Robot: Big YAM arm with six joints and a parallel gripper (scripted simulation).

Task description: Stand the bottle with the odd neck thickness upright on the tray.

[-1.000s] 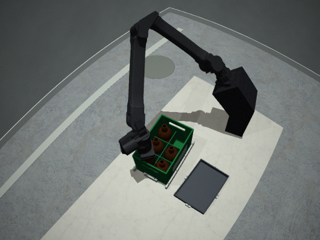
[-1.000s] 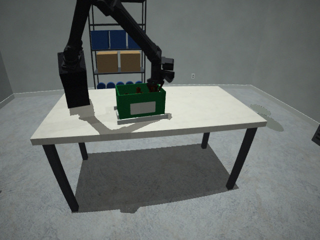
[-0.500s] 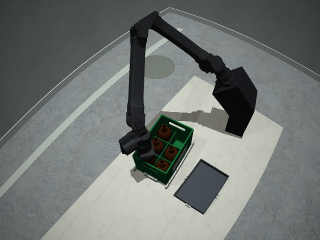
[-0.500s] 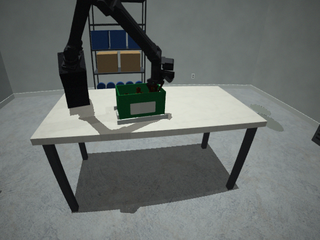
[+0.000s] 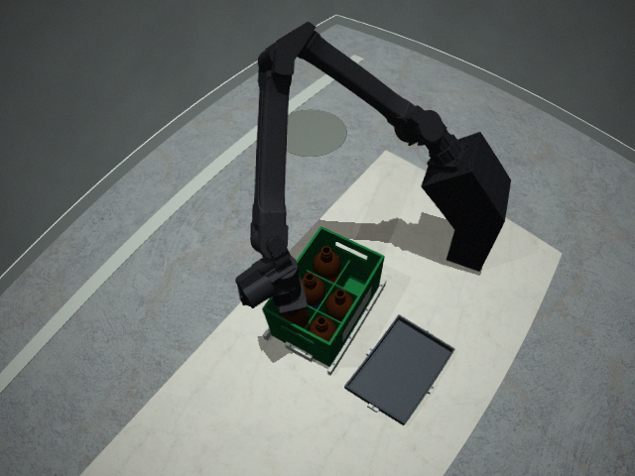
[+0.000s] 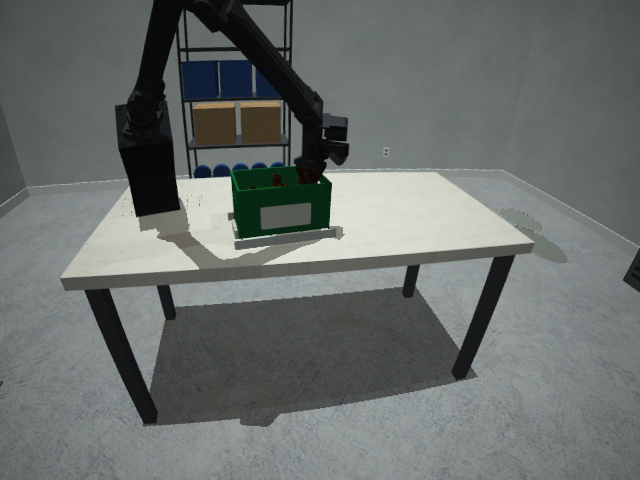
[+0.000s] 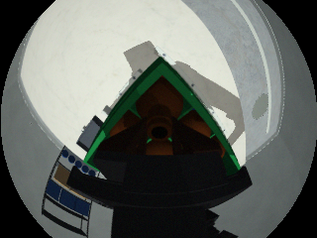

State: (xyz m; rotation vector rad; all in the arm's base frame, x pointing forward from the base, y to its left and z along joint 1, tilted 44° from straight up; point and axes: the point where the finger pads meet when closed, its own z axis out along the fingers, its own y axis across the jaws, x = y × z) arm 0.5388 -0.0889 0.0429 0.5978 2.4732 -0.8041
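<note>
Right now my hand is 9 cm past the crate, 7 cm above it and 2 cm to the right of it. The rest, counted from my hand: tray: 29 cm to the left, 14 cm below, 9 cm behind.
</note>
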